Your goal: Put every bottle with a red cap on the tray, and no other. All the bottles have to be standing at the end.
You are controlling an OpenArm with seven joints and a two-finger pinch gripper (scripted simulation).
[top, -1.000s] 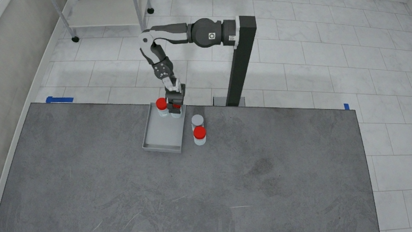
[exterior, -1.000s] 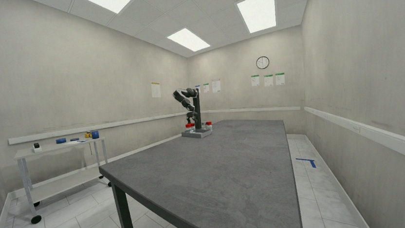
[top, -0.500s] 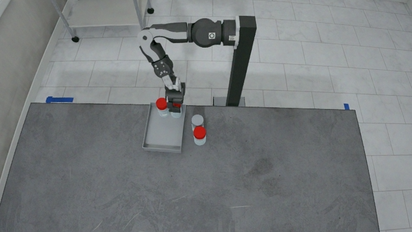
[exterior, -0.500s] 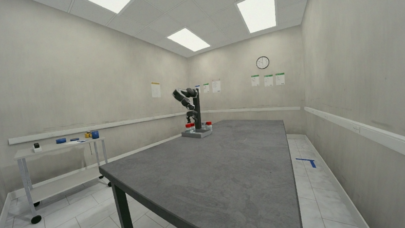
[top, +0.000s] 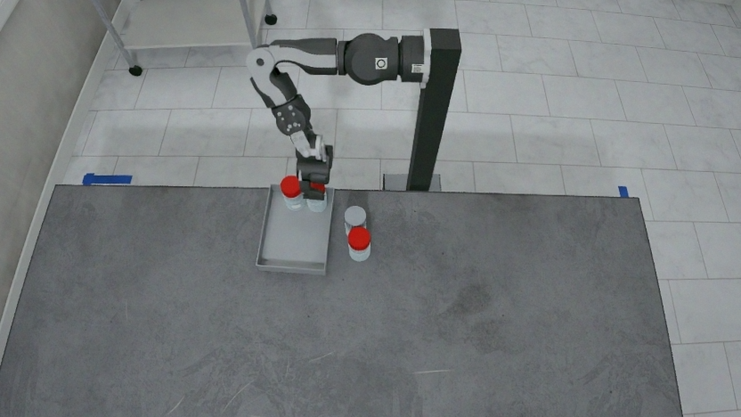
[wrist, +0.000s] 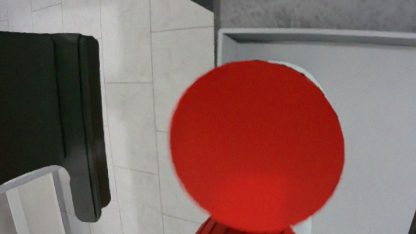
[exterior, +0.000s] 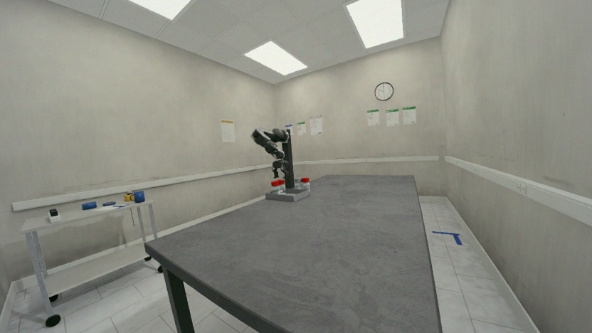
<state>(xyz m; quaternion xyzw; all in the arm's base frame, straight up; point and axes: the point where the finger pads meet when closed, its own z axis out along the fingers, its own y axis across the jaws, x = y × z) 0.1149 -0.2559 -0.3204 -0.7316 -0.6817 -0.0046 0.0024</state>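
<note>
Right now my hand is 8 cm short of the grey-capped bottle, 10 cm to the right of it and 8 cm above it. From my hand the other things lie so: grey tray (8 cm ahead, 6 cm to the right, 11 cm below).
</note>
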